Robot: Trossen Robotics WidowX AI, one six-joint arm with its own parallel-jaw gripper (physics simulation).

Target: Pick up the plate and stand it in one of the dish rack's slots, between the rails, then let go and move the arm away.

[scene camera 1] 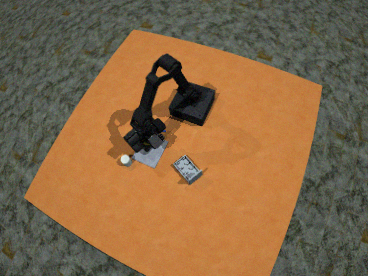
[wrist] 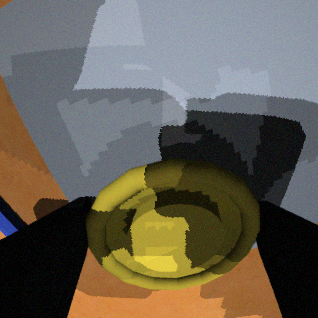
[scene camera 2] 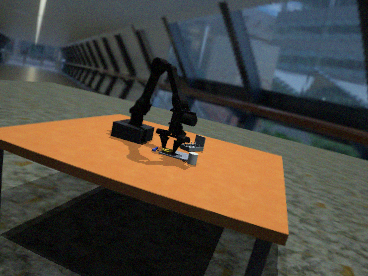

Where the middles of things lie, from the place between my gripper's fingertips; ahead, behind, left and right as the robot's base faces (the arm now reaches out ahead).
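Labels:
There's a grey mat (wrist: 98, 94) that's 3 cm ahead of my hand, 3 cm to the left of it and 1 cm below it, and the yellow plate (wrist: 174, 223) is 1 cm above my hand.

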